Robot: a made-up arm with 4 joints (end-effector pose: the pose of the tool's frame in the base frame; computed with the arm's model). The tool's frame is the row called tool. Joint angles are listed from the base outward.
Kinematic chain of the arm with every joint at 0, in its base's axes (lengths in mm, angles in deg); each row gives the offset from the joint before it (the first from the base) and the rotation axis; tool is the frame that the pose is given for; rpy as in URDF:
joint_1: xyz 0 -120 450 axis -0.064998 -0.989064 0.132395
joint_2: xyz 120 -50 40 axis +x
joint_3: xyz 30 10 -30 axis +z
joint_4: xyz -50 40 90 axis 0.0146 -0.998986 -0.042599
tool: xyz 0 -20 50 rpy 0 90 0
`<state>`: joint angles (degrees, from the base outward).
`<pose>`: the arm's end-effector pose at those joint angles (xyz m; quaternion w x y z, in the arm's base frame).
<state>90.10 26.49 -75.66 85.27</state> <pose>-0.1475 -0.0790 0.5908 0.7069 0.5315 -0.4189 -0.2056</pose>
Working (the frame after each row of the table, in the pose's form):
after joint_1: 0.0000 -0.1200 0.4500 0.7065 -0.0460 -0.7000 0.0937
after joint_2: -0.0362 -0.1479 0.5781 0.6982 0.1171 -0.6599 0.2516
after joint_3: -0.0153 -0.1187 0.6028 0.7058 0.4972 -0.4494 -0.2295
after joint_4: -0.1224 -0.1088 0.6279 0.2036 0.2304 -0.7961 -0.5212

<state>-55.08 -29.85 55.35 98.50</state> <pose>0.1252 -0.2142 0.4552 0.7783 0.0844 0.4563 0.4230</pose>
Working (the frame after each row of the table, in the pose's form):
after joint_1: 0.0000 -0.1200 0.4500 0.8867 0.0301 0.4573 -0.0612
after joint_2: 0.0944 -0.1836 0.3756 0.8645 -0.1993 0.4576 0.0586
after joint_3: 0.0858 -0.1889 0.3332 0.7384 0.0360 0.4979 0.4535
after joint_4: 0.1249 -0.1649 0.4336 0.8730 0.3588 -0.2276 0.2394

